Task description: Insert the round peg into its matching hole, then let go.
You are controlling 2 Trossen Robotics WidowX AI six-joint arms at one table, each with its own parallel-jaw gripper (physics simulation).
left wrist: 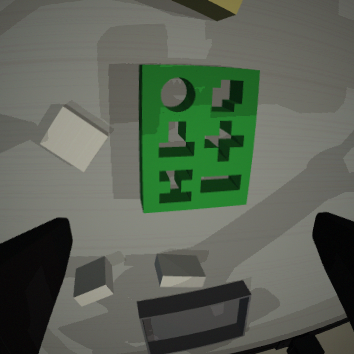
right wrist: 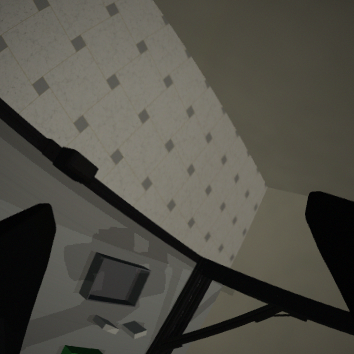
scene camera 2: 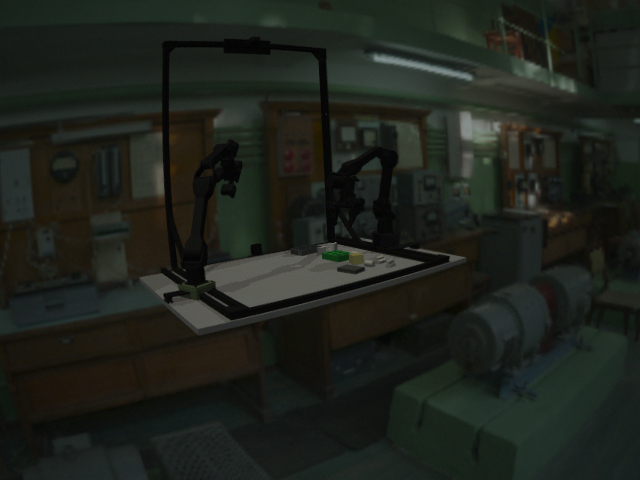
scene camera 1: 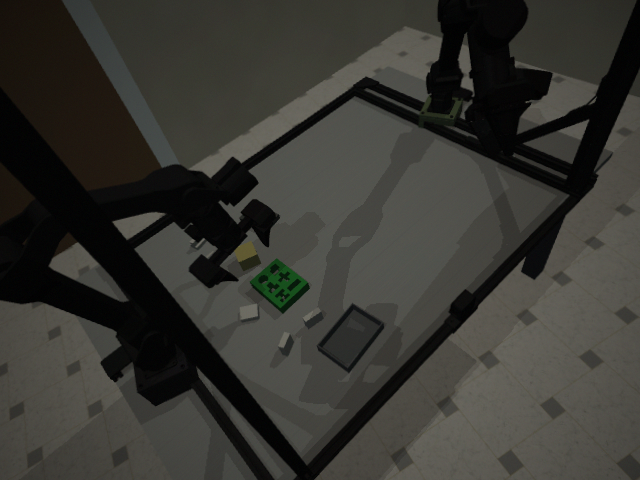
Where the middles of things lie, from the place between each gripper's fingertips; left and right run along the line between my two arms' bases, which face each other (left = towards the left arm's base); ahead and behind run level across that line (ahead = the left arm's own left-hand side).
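The dark tray (scene camera 1: pixel 345 343) is 11 cm ahead of my right hand, 30 cm to the left of it and 31 cm below it. Also from my right hand: green hole board (scene camera 1: pixel 296 287), 30 cm to the left, 33 cm ahead, 31 cm below.
Counted from my left hand: green hole board, 4 cm to the right, 13 cm below; dark tray, 4 cm to the right, 22 cm behind, 13 cm below.
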